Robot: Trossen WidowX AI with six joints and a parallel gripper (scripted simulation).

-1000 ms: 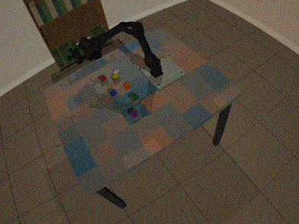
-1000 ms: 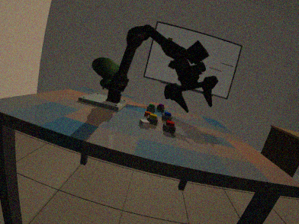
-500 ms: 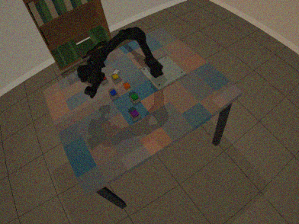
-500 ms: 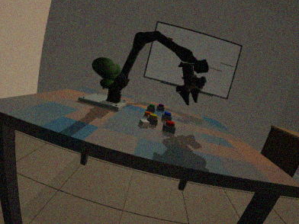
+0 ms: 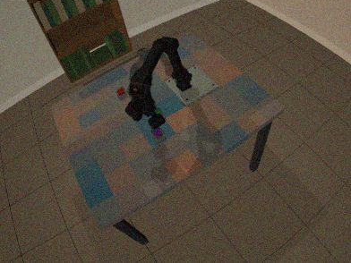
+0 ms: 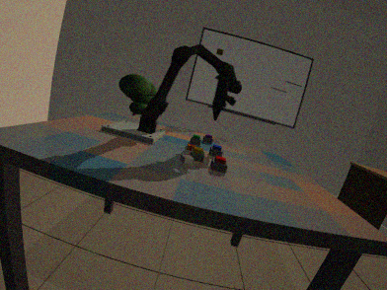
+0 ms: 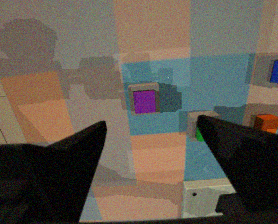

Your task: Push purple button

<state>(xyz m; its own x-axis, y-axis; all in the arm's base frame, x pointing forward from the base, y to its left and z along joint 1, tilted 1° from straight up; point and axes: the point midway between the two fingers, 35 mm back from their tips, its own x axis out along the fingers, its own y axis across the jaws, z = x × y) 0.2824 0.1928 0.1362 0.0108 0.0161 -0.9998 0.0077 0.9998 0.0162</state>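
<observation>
My gripper tip is 1 cm past the purple button and 9 cm above it. Round my gripper tip: orange block 7 cm behind, 23 cm to the right, 12 cm below; blue button 3 cm ahead, 21 cm to the right, 9 cm below; green button 7 cm behind, 10 cm to the right, 9 cm below.
</observation>
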